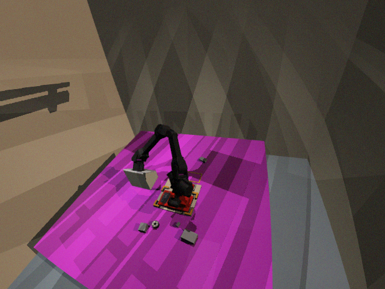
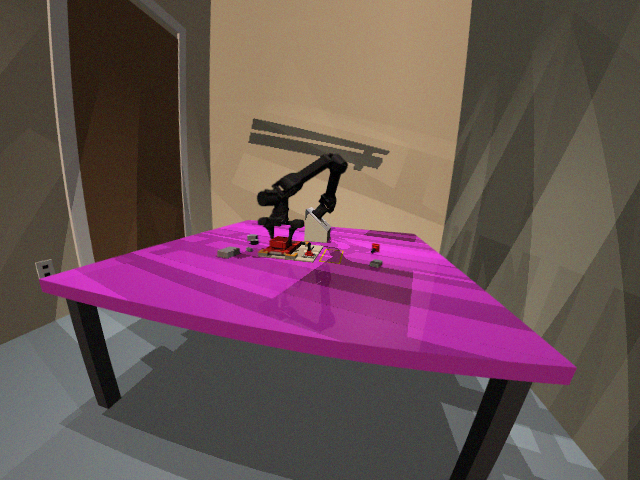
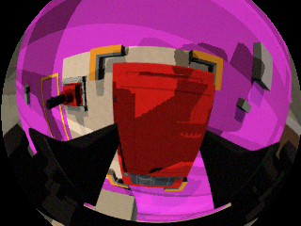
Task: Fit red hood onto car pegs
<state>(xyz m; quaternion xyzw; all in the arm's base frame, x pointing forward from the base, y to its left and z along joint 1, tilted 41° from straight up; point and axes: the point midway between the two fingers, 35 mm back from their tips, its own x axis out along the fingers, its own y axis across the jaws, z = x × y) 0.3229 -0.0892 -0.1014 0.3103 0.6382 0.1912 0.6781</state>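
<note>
Right now my gripper tip is 2 cm above the grey engine block. The rest, counted from my gripper tip: red hood: right at my gripper tip.
</note>
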